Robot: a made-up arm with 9 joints. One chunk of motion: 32 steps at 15 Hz.
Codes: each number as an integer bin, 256 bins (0 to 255) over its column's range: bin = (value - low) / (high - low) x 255, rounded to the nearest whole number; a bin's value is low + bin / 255 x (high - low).
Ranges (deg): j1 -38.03..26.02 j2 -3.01..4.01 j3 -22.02..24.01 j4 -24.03..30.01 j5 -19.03..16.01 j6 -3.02..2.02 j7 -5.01..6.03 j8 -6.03..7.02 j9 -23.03..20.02
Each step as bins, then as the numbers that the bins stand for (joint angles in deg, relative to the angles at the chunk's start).
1 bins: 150 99 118 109 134 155 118 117 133
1 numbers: -0.35 -0.28 -0.72 -0.93 -0.62 0.04 0.10 -0.04 -0.58
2 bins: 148 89 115 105 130 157 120 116 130
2 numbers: -0.86 -0.56 -1.26 -1.78 -1.17 0.08 0.19 -0.09 -1.08
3 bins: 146 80 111 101 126 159 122 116 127
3 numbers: -1.36 -0.81 -1.98 -2.63 -1.72 0.12 0.27 -0.09 -1.59
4 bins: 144 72 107 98 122 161 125 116 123
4 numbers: -1.86 -1.03 -2.71 -3.26 -2.27 0.16 0.40 -0.09 -2.26
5 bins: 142 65 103 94 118 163 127 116 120
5 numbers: -2.36 -1.22 -3.43 -4.11 -2.82 0.20 0.49 -0.09 -2.77
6 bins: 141 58 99 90 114 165 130 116 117
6 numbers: -2.61 -1.41 -4.15 -4.96 -3.37 0.24 0.62 -0.09 -3.28
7 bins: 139 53 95 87 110 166 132 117 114
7 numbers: -3.12 -1.55 -4.87 -5.59 -3.91 0.26 0.70 -0.04 -3.78
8 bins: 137 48 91 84 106 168 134 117 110
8 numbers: -3.62 -1.69 -5.59 -6.23 -4.46 0.30 0.79 -0.04 -4.46
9 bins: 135 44 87 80 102 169 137 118 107
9 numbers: -4.12 -1.80 -6.32 -7.08 -5.01 0.32 0.92 0.01 -4.97
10 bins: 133 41 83 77 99 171 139 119 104
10 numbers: -4.62 -1.88 -7.04 -7.71 -5.43 0.36 1.01 0.06 -5.47
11 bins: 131 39 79 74 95 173 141 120 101
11 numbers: -5.13 -1.94 -7.76 -8.35 -5.98 0.40 1.09 0.11 -5.98
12 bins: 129 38 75 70 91 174 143 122 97
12 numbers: -5.63 -1.96 -8.48 -9.20 -6.53 0.42 1.18 0.21 -6.65
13 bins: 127 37 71 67 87 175 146 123 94
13 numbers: -6.13 -1.99 -9.20 -9.83 -7.08 0.44 1.31 0.26 -7.16
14 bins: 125 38 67 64 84 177 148 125 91
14 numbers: -6.63 -1.96 -9.93 -10.47 -7.49 0.48 1.40 0.37 -7.67
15 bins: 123 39 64 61 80 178 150 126 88
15 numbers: -7.14 -1.94 -10.47 -11.10 -8.04 0.50 1.48 0.42 -8.17
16 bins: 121 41 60 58 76 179 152 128 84
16 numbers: -7.64 -1.88 -11.19 -11.74 -8.59 0.52 1.57 0.52 -8.85
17 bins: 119 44 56 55 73 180 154 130 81
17 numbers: -8.14 -1.80 -11.91 -12.37 -9.00 0.54 1.66 0.62 -9.36
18 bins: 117 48 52 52 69 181 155 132 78
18 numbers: -8.64 -1.69 -12.63 -13.01 -9.55 0.56 1.70 0.73 -9.86
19 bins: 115 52 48 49 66 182 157 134 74
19 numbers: -9.14 -1.58 -13.36 -13.65 -9.96 0.58 1.79 0.83 -10.54
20 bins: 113 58 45 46 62 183 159 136 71
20 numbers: -9.65 -1.41 -13.90 -14.28 -10.51 0.60 1.87 0.93 -11.04
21 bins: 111 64 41 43 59 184 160 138 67
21 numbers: -10.15 -1.25 -14.62 -14.92 -10.92 0.62 1.92 1.03 -11.72
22 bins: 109 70 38 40 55 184 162 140 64
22 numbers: -10.65 -1.08 -15.16 -15.55 -11.47 0.62 2.00 1.13 -12.23
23 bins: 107 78 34 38 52 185 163 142 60
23 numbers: -11.15 -0.86 -15.88 -15.98 -11.88 0.64 2.05 1.24 -12.90
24 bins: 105 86 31 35 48 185 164 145 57
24 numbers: -11.66 -0.64 -16.42 -16.61 -12.43 0.64 2.09 1.39 -13.41
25 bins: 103 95 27 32 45 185 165 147 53
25 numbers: -12.16 -0.39 -17.15 -17.25 -12.85 0.64 2.13 1.49 -14.08
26 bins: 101 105 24 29 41 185 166 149 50
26 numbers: -12.66 -0.12 -17.69 -17.88 -13.40 0.64 2.18 1.60 -14.59
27 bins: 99 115 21 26 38 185 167 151 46
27 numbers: -13.16 0.16 -18.23 -18.52 -13.81 0.64 2.22 1.70 -15.26
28 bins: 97 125 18 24 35 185 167 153 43
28 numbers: -13.67 0.43 -18.77 -18.94 -14.22 0.64 2.22 1.80 -15.77
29 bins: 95 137 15 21 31 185 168 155 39
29 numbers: -14.17 0.76 -19.31 -19.58 -14.77 0.64 2.26 1.90 -16.45
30 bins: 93 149 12 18 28 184 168 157 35
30 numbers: -14.67 1.09 -19.85 -20.22 -15.18 0.62 2.26 2.00 -17.12
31 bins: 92 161 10 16 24 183 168 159 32
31 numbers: -14.92 1.42 -20.21 -20.64 -15.73 0.60 2.26 2.11 -17.63
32 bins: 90 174 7 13 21 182 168 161 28
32 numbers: -15.42 1.78 -20.76 -21.28 -16.14 0.58 2.26 2.21 -18.30
